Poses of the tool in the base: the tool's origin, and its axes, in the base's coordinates. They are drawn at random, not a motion.
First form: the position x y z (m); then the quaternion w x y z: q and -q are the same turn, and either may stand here.
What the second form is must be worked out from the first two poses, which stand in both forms.
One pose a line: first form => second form
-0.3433, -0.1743, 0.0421, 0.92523, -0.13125, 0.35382, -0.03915 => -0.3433, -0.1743, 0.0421, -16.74, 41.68, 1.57
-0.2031, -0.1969, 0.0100, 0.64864, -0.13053, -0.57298, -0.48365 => -0.2031, -0.1969, 0.0100, -66.85, -38.10, -99.10
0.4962, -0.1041, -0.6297, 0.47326, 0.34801, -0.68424, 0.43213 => 0.4962, -0.1041, -0.6297, 100.98, -20.30, 109.29
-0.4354, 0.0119, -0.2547, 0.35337, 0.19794, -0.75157, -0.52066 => -0.4354, 0.0119, -0.2547, -107.94, -47.50, -174.02
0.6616, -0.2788, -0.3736, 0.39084, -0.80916, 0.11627, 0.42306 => 0.6616, -0.2788, -0.3736, -114.72, -36.42, 40.15
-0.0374, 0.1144, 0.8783, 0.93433, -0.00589, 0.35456, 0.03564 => -0.0374, 0.1144, 0.8783, -2.77, 41.46, 5.42
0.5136, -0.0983, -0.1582, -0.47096, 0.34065, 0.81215, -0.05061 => 0.5136, -0.0983, -0.1582, -156.59, -53.08, -122.67
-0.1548, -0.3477, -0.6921, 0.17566, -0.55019, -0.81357, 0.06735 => -0.1548, -0.3477, -0.6921, -174.85, -21.10, -110.90
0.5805, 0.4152, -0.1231, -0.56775, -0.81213, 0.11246, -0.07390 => 0.5805, 0.4152, -0.1231, 110.15, -0.44, 15.46
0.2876, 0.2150, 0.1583, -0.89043, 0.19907, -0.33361, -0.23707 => 0.2876, 0.2150, 0.1583, -36.29, 29.98, 39.85
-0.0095, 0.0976, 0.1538, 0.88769, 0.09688, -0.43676, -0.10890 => -0.0095, 0.0976, 0.1538, 7.30, -52.80, -10.36
